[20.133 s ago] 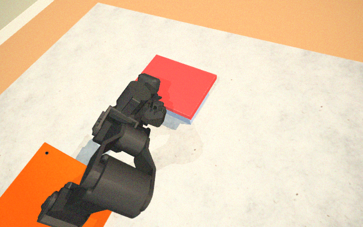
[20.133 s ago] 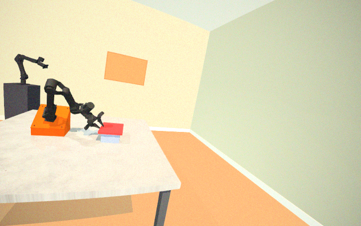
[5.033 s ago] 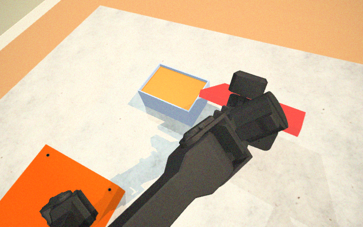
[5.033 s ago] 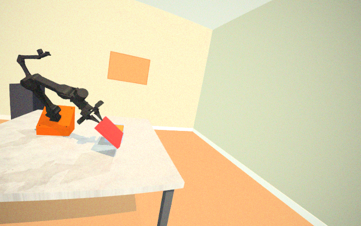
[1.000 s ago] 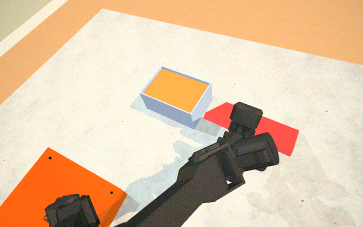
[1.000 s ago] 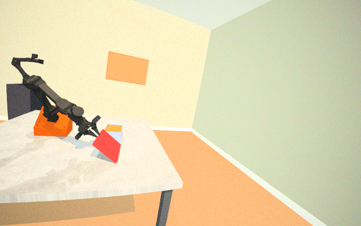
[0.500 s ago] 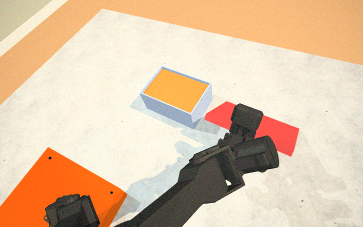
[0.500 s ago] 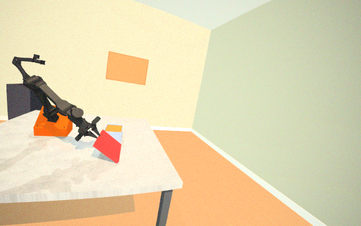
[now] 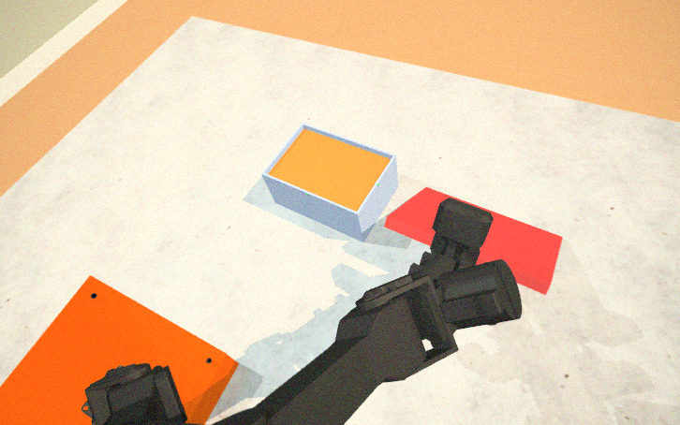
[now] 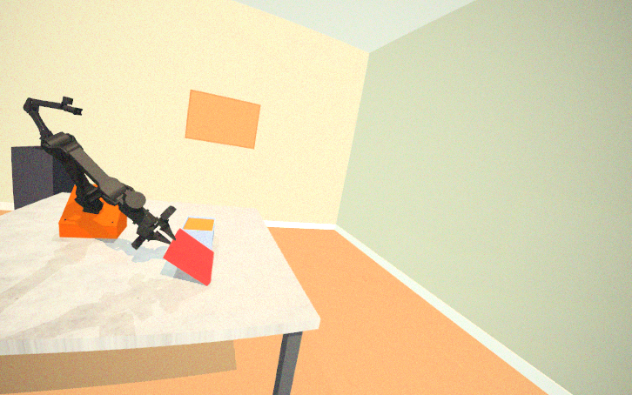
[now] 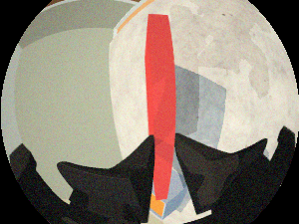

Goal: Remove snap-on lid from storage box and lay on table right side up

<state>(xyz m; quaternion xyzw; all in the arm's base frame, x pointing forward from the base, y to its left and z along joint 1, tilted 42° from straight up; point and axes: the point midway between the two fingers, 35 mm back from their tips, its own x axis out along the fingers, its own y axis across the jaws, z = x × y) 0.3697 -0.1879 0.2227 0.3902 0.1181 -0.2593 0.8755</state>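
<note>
My gripper tip is 70 mm short of the red lid and 40 mm above it. Also, from my gripper tip: storage box (270 mm to the left, 60 mm below, 60 mm ahead).
</note>
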